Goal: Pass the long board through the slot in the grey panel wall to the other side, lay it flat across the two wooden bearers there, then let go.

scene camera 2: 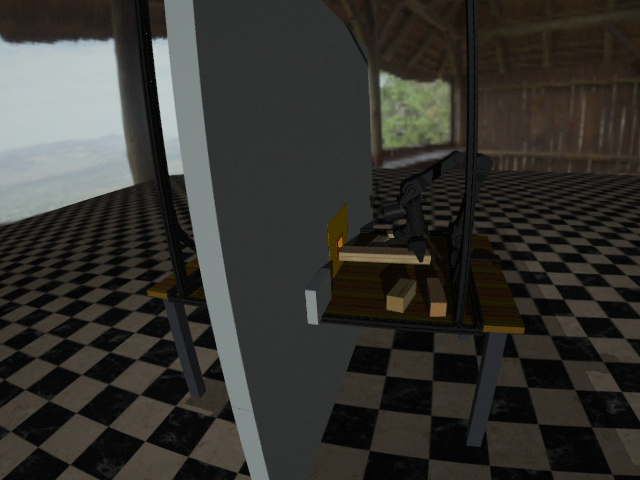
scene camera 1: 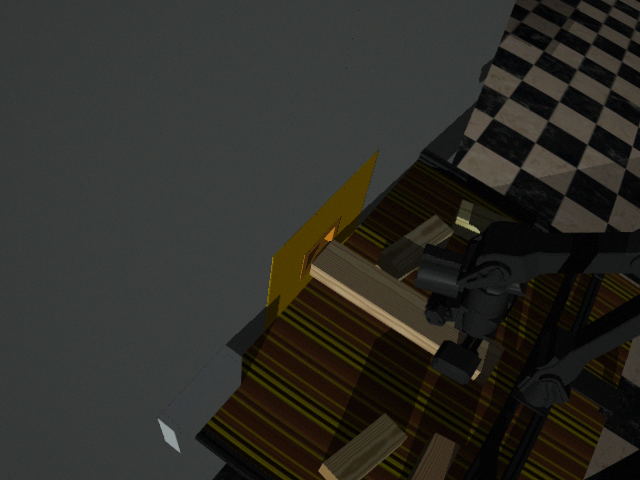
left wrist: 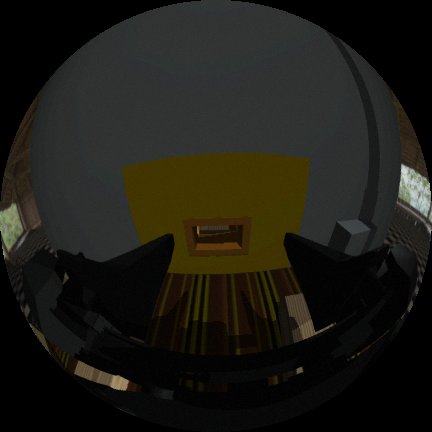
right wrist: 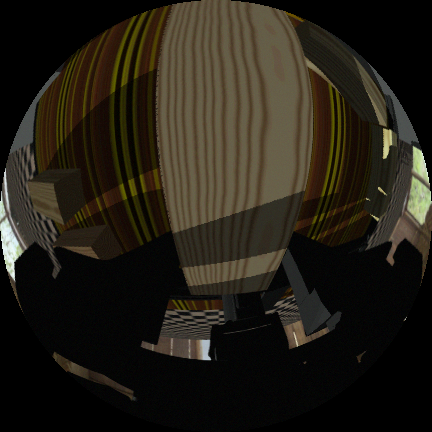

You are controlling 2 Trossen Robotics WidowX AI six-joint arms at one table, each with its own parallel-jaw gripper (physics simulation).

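Places are measured from the left arm's base along level axes (x ahead, y left, z up), in millimetres.
Pixels of known places: left gripper, fingertip midpoint: (left wrist: 230,239); right gripper, fingertip midpoint: (scene camera 2: 421,257) (scene camera 1: 468,353) (right wrist: 230,232); right arm's base, origin of the base link: (scene camera 1: 535,392).
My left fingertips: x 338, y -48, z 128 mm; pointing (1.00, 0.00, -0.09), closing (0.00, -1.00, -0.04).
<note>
Behind a point stands the place of what it marks.
The long board (scene camera 1: 382,294) {z 50, x 606, y -34 mm} (scene camera 2: 382,254) {z 48, x 641, y -56 mm} (right wrist: 235,125) {z 51, x 710, y -29 mm} is held about level above the table, its far end at the orange-framed slot (scene camera 1: 303,266) {z 68, x 485, y -83 mm} (left wrist: 188,235) {z 72, x 431, y 8 mm} in the grey panel wall (scene camera 1: 129,155) {z 522, x 483, y -378 mm} (scene camera 2: 284,129) {z 494, x 482, y -459 mm} (left wrist: 215,90) {z 275, x 432, y -43 mm}. Whether that end is inside the slot is unclear; a pale strip shows through the opening in the left wrist view. My right gripper (scene camera 1: 448,334) (scene camera 2: 421,253) {z 30, x 775, y -25 mm} (right wrist: 230,232) {z 30, x 775, y -25 mm} is shut on the board near its other end. My left gripper (left wrist: 230,239) {z 128, x 338, y -48 mm} is open and empty, facing the slot from the other side. A pale wooden piece (left wrist: 299,312) {z 19, x 313, y -139 mm}, probably a bearer, is partly hidden by a finger.
A yellow panel (scene camera 1: 289,253) {z 152, x 483, y -131 mm} (left wrist: 215,185) {z 146, x 432, y -36 mm} surrounds the slot. Loose wooden blocks lie on the right arm's side, among them one block (scene camera 1: 367,446) {z 28, x 723, y -253 mm} (scene camera 2: 402,295) {z 28, x 730, y -307 mm} and a redder block (scene camera 1: 436,457) {z 25, x 817, y -208 mm} (scene camera 2: 436,298) {z 25, x 825, y -306 mm}. Another block (scene camera 1: 416,245) {z 31, x 599, y 107 mm} lies beside the board. A grey block (scene camera 2: 319,294) {z 55, x 513, y -386 mm} juts from the wall.
</note>
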